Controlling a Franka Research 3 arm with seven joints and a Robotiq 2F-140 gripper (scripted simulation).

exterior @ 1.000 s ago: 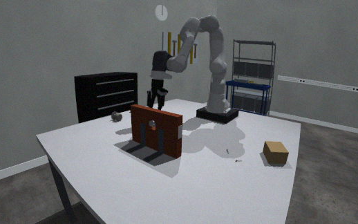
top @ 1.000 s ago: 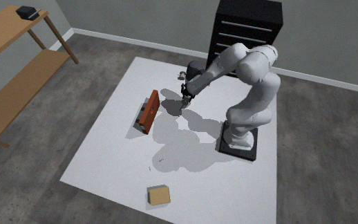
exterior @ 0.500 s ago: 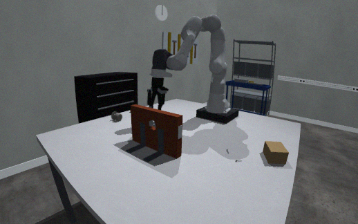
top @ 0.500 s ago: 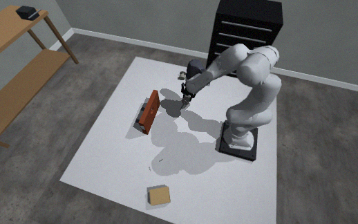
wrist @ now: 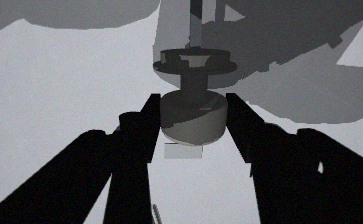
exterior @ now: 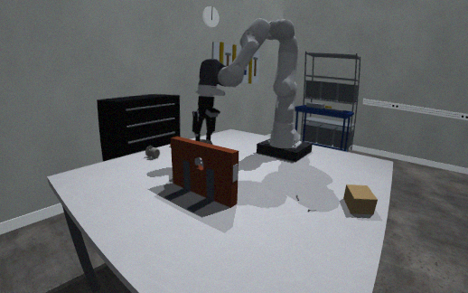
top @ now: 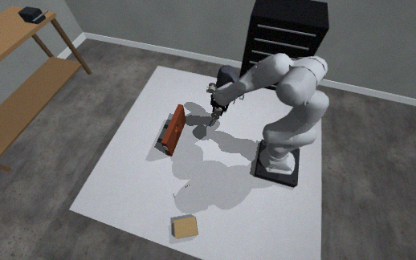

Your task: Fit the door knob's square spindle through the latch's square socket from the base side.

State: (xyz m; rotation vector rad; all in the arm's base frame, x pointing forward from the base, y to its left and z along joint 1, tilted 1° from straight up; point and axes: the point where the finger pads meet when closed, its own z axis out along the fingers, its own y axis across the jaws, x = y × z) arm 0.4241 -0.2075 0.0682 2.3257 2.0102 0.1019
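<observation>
The grey door knob lies 10 mm ahead of my hand, 30 mm to the left of it and 20 mm below it. The rest, counted from my hand: cardboard box: 60 mm behind, 750 mm to the left, 90 mm below; then orange-handled screwdriver: 80 mm behind, 280 mm to the right, 110 mm below; then red-brown wooden door block: 230 mm ahead, 240 mm to the left, 10 mm below.
</observation>
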